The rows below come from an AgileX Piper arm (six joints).
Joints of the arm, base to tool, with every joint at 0 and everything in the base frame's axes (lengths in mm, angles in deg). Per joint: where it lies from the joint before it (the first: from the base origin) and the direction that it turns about. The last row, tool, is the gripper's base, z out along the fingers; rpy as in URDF.
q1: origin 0.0 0.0 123.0 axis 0 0 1
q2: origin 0.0 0.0 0.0 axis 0 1 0
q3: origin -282.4 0.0 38.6 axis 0 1 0
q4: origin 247.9 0.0 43.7 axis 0.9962 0 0.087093
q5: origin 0.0 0.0 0.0 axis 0 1 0
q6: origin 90.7 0.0 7.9 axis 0.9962 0 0.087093
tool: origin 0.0 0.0 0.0 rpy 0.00 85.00 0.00
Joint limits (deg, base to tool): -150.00..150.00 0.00..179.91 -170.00..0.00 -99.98..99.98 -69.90..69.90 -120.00..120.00
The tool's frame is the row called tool.
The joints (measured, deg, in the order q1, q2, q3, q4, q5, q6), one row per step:
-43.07, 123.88, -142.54, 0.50, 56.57, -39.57
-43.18, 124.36, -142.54, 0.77, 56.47, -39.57
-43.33, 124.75, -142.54, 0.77, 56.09, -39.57
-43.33, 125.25, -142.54, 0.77, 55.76, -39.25
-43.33, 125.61, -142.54, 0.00, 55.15, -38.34
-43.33, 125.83, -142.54, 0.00, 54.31, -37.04
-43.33, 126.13, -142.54, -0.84, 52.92, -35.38
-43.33, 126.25, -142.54, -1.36, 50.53, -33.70
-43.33, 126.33, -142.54, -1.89, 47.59, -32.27
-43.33, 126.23, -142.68, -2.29, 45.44, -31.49
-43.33, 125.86, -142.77, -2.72, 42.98, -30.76
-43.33, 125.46, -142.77, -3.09, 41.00, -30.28
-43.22, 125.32, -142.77, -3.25, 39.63, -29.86
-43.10, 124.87, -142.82, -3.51, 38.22, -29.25
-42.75, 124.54, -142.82, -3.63, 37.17, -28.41
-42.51, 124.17, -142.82, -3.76, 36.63, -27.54
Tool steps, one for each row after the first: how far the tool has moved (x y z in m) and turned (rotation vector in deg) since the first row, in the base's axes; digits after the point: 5 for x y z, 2 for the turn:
0.00139, -0.00210, -0.00395, 0.44, 0.11, 0.00
0.00214, -0.00457, -0.00678, 0.45, 0.11, -0.16
0.00409, -0.00642, -0.01065, 0.76, 0.05, -0.34
0.00503, -0.00869, -0.01296, 0.63, -0.16, -1.13
0.00632, -0.00991, -0.01375, 1.01, -1.36, -1.83
0.00746, -0.01245, -0.01448, 0.72, -2.60, -3.00
0.00886, -0.01460, -0.01225, -0.13, -4.95, -3.96
0.01034, -0.01675, -0.00880, -1.52, -7.61, -4.68
0.01066, -0.01756, -0.00406, -2.89, -9.63, -5.02
0.01008, -0.01750, 0.00332, -4.67, -12.00, -5.26
0.00919, -0.01704, 0.00982, -6.19, -13.85, -5.38
0.00977, -0.01636, 0.01313, -7.01, -15.15, -5.35
0.00906, -0.01446, 0.01953, -8.04, -16.82, -5.38
0.01016, -0.01134, 0.02404, -8.41, -18.35, -5.27
0.01021, -0.00864, 0.02812, -8.47, -19.53, -5.32

